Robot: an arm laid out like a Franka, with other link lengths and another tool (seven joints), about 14 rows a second.
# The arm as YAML. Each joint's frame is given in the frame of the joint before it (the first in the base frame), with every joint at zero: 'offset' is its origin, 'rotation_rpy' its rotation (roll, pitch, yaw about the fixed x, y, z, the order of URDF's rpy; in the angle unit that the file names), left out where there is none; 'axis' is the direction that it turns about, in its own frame. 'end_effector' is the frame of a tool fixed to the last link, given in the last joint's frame.
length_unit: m
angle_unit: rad
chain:
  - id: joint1
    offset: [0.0, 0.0, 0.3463]
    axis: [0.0, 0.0, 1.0]
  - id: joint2
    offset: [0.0, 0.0, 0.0]
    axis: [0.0, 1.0, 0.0]
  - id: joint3
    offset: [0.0, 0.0, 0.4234]
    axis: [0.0, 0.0, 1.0]
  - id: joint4
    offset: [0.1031, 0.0, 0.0]
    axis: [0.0, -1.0, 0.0]
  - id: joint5
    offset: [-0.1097, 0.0, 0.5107]
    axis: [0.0, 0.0, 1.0]
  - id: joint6
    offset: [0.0, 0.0, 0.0]
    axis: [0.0, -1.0, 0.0]
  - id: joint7
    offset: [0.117, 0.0, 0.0]
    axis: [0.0, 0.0, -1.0]
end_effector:
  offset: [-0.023, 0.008, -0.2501]
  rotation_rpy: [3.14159, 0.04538, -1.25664]
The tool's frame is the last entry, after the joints.
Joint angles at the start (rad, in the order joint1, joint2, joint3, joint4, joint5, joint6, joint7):
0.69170, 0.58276, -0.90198, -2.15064, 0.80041, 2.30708, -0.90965
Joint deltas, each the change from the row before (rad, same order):
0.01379, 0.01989, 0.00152, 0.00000, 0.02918, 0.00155, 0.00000
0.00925, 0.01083, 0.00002, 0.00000, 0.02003, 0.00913, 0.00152
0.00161, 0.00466, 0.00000, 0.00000, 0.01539, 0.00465, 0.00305
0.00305, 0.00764, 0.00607, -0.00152, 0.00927, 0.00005, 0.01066
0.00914, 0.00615, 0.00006, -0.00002, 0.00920, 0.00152, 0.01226
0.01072, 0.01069, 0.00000, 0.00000, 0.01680, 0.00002, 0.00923
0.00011, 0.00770, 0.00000, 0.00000, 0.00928, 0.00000, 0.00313
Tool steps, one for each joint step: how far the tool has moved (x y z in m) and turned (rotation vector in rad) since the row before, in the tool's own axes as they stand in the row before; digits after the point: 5 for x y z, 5 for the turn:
-0.00679, -0.00411, 0.01064, -0.00008, -0.00256, 0.00696
-0.00250, -0.00373, 0.00480, 0.00576, 0.00596, 0.00679
0.00004, -0.00142, 0.00181, 0.00808, 0.00167, 0.01206
-0.00481, -0.00074, 0.00673, -0.00342, -0.00452, 0.01111
-0.00465, -0.00298, 0.00355, 0.00030, 0.00047, 0.01009
-0.00550, -0.00275, 0.00582, 0.00051, -0.00150, 0.01120
0.00069, 0.00118, 0.00332, -0.00051, -0.00003, 0.01022

